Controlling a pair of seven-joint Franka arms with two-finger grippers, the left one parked.
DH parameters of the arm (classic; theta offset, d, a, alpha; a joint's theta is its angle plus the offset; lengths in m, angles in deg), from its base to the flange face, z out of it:
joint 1: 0 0.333 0 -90
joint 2: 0 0 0 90
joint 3: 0 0.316 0.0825 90
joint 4: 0 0 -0.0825 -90
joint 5: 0 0.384 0 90
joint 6: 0 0 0.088 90
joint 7: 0 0.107 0 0
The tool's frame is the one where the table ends.
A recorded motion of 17 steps. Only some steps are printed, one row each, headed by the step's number.
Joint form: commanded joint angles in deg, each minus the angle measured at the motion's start. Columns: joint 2, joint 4, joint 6, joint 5, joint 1, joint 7, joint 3.
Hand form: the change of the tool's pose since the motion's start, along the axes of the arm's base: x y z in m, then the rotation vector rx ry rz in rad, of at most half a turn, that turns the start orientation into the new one. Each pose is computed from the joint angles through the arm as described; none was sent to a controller.
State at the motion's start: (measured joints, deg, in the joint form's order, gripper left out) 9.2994 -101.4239 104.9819 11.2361 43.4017 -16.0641 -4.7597
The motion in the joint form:
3: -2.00 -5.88 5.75 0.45 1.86 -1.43 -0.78
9: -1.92 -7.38 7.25 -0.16 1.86 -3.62 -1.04
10: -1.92 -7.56 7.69 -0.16 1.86 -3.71 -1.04
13: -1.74 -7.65 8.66 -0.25 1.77 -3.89 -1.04
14: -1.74 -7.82 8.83 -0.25 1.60 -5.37 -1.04
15: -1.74 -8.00 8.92 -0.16 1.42 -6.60 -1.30
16: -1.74 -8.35 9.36 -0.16 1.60 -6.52 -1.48
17: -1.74 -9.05 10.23 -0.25 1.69 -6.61 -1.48
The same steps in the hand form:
3: -0.0148 -0.0007 -0.0192 0.0244 -0.0257 0.0220
9: -0.0139 -0.0052 -0.0302 0.0198 -0.0354 0.0552
10: -0.0137 -0.0052 -0.0310 0.0222 -0.0395 0.0554
13: -0.0114 -0.0051 -0.0323 0.0275 -0.0512 0.0550
14: -0.0104 -0.0066 -0.0334 0.0313 -0.0536 0.0769
15: -0.0079 -0.0103 -0.0347 0.0341 -0.0540 0.0894
16: -0.0082 -0.0107 -0.0369 0.0338 -0.0557 0.0868
17: -0.0092 -0.0110 -0.0413 0.0335 -0.0597 0.0882

